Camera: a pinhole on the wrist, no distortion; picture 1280 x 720 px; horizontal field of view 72.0 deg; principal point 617.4 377.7 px. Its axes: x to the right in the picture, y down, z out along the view. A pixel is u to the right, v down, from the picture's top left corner.
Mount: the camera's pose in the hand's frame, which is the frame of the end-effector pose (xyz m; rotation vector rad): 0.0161 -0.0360 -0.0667 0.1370 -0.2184 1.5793
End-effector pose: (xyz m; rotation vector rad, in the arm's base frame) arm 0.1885 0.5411 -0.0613 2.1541 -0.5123 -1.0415
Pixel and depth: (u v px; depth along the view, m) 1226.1 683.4 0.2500
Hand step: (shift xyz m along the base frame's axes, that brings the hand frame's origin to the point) -0.2240 -0.0857 0.0058
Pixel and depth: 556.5 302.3 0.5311
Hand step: -0.3222 -0.0705 -0.3554
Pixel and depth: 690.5 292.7 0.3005
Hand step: -0.1634 -0.0579 -0.1768
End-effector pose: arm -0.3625 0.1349 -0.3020 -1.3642 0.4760 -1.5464
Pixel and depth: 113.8 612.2 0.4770
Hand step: 0.1192 0.3891 0.3575
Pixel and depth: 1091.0 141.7 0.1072
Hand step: 0.0501 -0.0150 0.0381
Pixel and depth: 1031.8 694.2 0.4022
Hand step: 0.3320 0.2118 -0.0201
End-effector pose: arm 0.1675 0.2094 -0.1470 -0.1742 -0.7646 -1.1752
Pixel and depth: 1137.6 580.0 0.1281
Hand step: -0.0288 0.0565 0.0433
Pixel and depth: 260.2 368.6 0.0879
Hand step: -0.0820 -0.0414 -0.0069
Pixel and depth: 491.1 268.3 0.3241
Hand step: -0.2355 0.0269 0.1641
